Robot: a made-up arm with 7 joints. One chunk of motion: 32 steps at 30 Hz.
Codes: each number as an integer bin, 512 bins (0 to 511) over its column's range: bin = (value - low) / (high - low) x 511, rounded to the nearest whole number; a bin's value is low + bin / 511 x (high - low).
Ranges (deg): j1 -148.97..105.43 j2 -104.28..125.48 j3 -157..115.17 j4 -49.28..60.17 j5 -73.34..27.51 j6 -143.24..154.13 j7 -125.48..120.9
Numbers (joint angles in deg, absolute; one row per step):
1: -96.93 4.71 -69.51 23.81 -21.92 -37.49 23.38
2: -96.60 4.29 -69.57 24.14 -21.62 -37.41 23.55
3: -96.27 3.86 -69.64 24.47 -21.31 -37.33 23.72
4: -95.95 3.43 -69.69 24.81 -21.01 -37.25 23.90
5: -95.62 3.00 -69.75 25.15 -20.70 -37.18 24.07
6: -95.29 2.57 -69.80 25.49 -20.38 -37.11 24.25
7: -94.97 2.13 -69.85 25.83 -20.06 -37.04 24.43
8: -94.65 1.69 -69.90 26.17 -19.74 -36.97 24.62
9: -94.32 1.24 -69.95 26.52 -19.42 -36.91 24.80
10: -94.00 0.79 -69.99 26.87 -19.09 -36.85 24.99
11: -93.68 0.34 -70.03 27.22 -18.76 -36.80 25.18
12: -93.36 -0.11 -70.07 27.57 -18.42 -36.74 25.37
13: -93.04 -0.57 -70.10 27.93 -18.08 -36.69 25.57
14: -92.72 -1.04 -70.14 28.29 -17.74 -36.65 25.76
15: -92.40 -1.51 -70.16 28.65 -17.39 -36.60 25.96
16: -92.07 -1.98 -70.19 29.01 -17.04 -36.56 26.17
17: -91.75 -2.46 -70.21 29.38 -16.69 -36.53 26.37
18: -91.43 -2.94 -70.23 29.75 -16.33 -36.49 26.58
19: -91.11 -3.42 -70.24 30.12 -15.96 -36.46 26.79
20: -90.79 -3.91 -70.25 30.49 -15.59 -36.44 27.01
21: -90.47 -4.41 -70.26 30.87 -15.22 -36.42 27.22
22: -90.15 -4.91 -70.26 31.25 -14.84 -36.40 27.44
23: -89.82 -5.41 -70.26 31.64 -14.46 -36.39 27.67
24: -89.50 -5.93 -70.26 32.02 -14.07 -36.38 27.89
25: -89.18 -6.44 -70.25 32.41 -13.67 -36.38 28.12
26: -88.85 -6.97 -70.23 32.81 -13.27 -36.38 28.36
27: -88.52 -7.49 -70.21 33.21 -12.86 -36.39 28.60
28: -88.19 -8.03 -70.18 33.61 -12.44 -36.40 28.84
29: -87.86 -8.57 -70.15 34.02 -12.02 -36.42 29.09
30: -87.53 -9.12 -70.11 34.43 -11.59 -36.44 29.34
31: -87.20 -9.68 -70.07 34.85 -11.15 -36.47 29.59
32: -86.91 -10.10 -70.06 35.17 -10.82 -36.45 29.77
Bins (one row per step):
1: 105 242 164 341 261 182 309
2: 105 241 164 343 262 182 309
3: 106 241 164 344 264 182 309
4: 106 240 164 346 265 182 310
5: 107 239 164 347 267 182 310
6: 108 238 164 349 268 182 311
7: 108 237 164 351 270 182 311
8: 109 236 164 352 272 183 311
9: 110 235 163 354 273 183 312
10: 110 234 163 356 275 183 312
11: 111 233 163 357 277 183 312
12: 112 232 163 359 278 183 313
13: 112 231 163 360 280 183 313
14: 113 230 163 362 282 183 314
15: 114 229 163 364 283 183 314
16: 114 228 163 366 285 183 315
17: 115 226 163 367 287 183 315
18: 116 225 163 369 289 183 315
19: 116 224 163 371 291 183 316
20: 117 223 163 372 293 184 316
21: 118 222 163 374 294 184 317
22: 118 221 163 376 296 184 317
23: 119 220 163 378 298 184 318
24: 119 219 163 380 300 184 318
25: 120 218 163 381 302 184 319
26: 121 216 163 383 304 184 319
27: 121 215 163 385 306 184 320
28: 122 214 163 387 309 184 320
29: 123 213 163 389 311 184 321
30: 123 212 163 391 313 184 321
31: 124 210 163 393 315 183 322
32: 125 209 163 394 317 184 322

